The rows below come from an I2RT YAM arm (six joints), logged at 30 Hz.
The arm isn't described. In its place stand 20 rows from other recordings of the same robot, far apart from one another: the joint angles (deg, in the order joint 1, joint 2, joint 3, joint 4, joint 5, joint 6), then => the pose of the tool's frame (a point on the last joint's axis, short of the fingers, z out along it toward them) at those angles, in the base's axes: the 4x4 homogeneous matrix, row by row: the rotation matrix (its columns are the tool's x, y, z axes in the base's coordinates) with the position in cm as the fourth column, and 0 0 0 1 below.
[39.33 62.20 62.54 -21.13 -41.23 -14.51] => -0.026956 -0.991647 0.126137 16.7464; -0.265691 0.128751 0.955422 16.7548; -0.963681 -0.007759 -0.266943 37.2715; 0 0 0 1
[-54.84 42.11 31.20 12.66 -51.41 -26.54] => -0.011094 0.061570 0.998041 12.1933; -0.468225 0.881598 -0.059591 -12.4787; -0.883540 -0.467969 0.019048 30.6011; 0 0 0 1
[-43.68 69.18 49.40 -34.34 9.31 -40.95] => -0.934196 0.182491 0.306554 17.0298; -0.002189 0.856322 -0.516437 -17.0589; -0.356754 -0.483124 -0.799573 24.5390; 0 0 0 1
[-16.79 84.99 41.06 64.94 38.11 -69.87] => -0.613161 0.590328 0.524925 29.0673; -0.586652 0.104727 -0.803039 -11.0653; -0.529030 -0.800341 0.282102 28.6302; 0 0 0 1
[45.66 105.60 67.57 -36.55 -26.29 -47.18] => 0.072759 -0.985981 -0.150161 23.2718; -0.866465 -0.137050 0.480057 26.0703; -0.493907 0.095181 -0.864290 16.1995; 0 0 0 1
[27.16 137.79 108.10 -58.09 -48.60 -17.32] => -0.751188 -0.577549 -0.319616 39.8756; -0.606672 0.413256 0.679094 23.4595; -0.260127 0.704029 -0.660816 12.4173; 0 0 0 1
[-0.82 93.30 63.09 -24.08 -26.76 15.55] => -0.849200 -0.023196 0.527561 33.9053; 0.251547 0.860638 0.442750 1.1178; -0.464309 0.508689 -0.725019 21.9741; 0 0 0 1
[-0.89 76.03 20.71 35.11 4.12 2.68] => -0.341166 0.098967 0.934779 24.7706; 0.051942 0.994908 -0.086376 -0.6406; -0.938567 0.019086 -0.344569 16.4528; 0 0 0 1
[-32.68 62.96 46.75 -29.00 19.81 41.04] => 0.014940 0.926943 0.374905 18.5158; 0.724324 0.248446 -0.643140 -13.3112; -0.689298 0.281161 -0.667695 26.1578; 0 0 0 1
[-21.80 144.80 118.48 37.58 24.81 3.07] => 0.219555 0.708453 0.670738 53.8728; -0.035458 0.692854 -0.720206 -23.1564; -0.974956 0.134341 0.177240 23.1589; 0 0 0 1
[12.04 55.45 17.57 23.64 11.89 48.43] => -0.166219 0.174138 0.970591 20.2987; 0.713109 0.701044 -0.003654 3.5795; -0.681063 0.691529 -0.240707 20.1094; 0 0 0 1
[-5.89 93.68 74.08 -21.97 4.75 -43.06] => -0.594144 -0.330900 0.733142 36.7525; -0.622736 0.766131 -0.158881 -4.0879; -0.509109 -0.550953 -0.661256 27.8653; 0 0 0 1
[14.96 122.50 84.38 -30.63 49.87 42.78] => -0.592048 0.685932 0.423056 41.9330; 0.294913 0.672937 -0.678367 8.3872; -0.750004 -0.276861 -0.600701 14.1766; 0 0 0 1
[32.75 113.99 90.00 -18.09 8.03 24.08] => -0.697569 -0.179473 0.693676 38.6753; 0.031680 0.959450 0.280094 24.2856; -0.715817 0.217360 -0.663597 23.6686; 0 0 0 1
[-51.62 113.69 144.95 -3.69 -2.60 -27.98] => -0.101919 0.804338 0.585365 25.0539; -0.626190 0.405353 -0.666014 -31.3728; -0.772980 -0.434429 0.462356 58.4388; 0 0 0 1
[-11.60 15.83 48.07 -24.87 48.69 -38.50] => -0.438558 0.753196 0.490268 3.1771; -0.329488 0.372788 -0.867448 -3.3820; -0.836125 -0.541964 0.084679 37.9471; 0 0 0 1
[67.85 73.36 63.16 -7.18 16.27 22.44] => -0.405001 -0.685619 0.604897 12.2117; -0.023030 0.669024 0.742884 27.3534; -0.914026 0.286938 -0.286745 34.9800; 0 0 0 1
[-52.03 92.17 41.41 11.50 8.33 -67.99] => -0.933070 -0.042788 0.357141 19.0363; -0.295438 0.657532 -0.693086 -25.2299; -0.205176 -0.752211 -0.626164 15.6392; 0 0 0 1
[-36.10 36.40 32.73 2.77 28.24 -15.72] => -0.256420 0.864182 0.432942 12.0318; -0.108424 0.419374 -0.901316 -10.8585; -0.960465 -0.278057 -0.013838 31.2704; 0 0 0 1
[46.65 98.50 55.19 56.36 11.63 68.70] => -0.481688 -0.354168 0.801587 26.9166; 0.819128 0.143129 0.555467 27.4679; -0.311460 0.924164 0.221166 27.4787; 0 0 0 1
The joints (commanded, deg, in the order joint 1, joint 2, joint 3, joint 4, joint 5, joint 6), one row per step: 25.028 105.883 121.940 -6.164 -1.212 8.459; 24.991 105.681 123.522 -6.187 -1.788 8.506; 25.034 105.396 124.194 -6.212 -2.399 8.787; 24.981 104.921 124.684 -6.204 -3.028 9.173; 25.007 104.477 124.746 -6.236 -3.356 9.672; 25.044 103.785 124.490 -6.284 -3.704 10.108; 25.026 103.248 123.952 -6.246 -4.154 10.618; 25.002 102.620 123.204 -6.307 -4.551 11.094; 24.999 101.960 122.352 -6.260 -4.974 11.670; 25.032 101.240 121.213 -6.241 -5.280 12.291; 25.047 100.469 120.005 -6.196 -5.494 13.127; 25.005 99.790 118.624 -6.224 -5.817 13.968; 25.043 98.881 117.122 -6.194 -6.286 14.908; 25.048 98.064 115.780 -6.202 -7.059 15.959
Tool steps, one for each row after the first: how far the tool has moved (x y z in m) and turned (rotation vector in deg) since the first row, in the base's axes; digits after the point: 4 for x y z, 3 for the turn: -0.0051 -0.0023 0.0103 0.688 -1.621 0.538; -0.0089 -0.0033 0.0160 1.217 -2.392 1.234; -0.0133 -0.0053 0.0219 1.837 -3.159 1.876; -0.0166 -0.0064 0.0252 2.402 -3.394 2.328; -0.0207 -0.0079 0.0282 2.870 -3.578 2.800; -0.0230 -0.0087 0.0289 3.236 -3.414 3.329; -0.0253 -0.0097 0.0288 3.496 -3.058 3.790; -0.0276 -0.0105 0.0284 3.852 -2.686 4.318; -0.0296 -0.0110 0.0268 4.171 -2.046 4.769; -0.0318 -0.0118 0.0252 4.698 -1.305 5.150; -0.0327 -0.0123 0.0217 5.080 -0.251 5.564; -0.0353 -0.0129 0.0192 5.584 0.700 6.216; -0.0376 -0.0134 0.0167 6.136 1.678 7.147
